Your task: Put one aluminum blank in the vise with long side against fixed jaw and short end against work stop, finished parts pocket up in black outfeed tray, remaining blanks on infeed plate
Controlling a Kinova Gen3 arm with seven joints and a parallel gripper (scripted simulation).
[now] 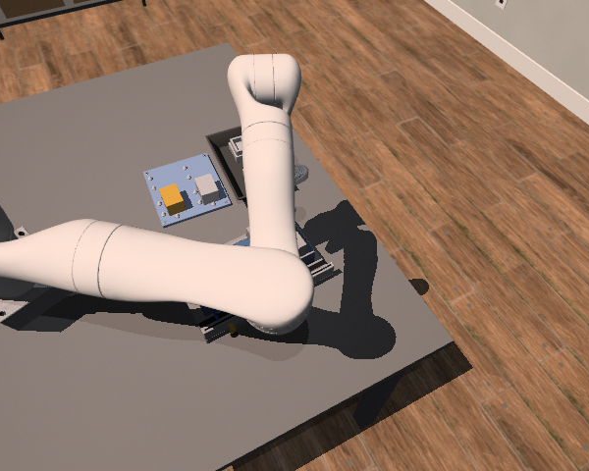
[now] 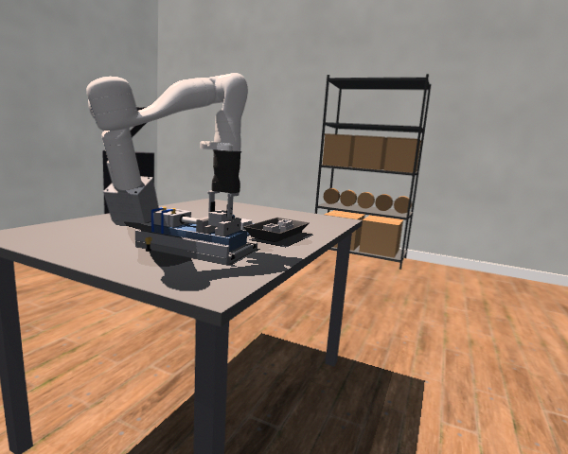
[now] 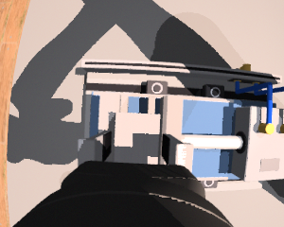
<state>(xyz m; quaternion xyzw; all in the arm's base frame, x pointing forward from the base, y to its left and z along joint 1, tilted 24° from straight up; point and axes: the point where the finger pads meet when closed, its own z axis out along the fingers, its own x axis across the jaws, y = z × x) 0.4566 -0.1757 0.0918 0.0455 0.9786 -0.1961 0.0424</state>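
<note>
Now: hand 5 cm above the fixed jaw and 3 cm short of it. From my hand the other things lie so: yellow brass blank 28 cm to the left, 11 cm behind, 10 cm below; then vise 8 cm below, 7 cm behind, 1 cm to the left; then infeed plate 31 cm to the left, 12 cm below, 6 cm behind.
</note>
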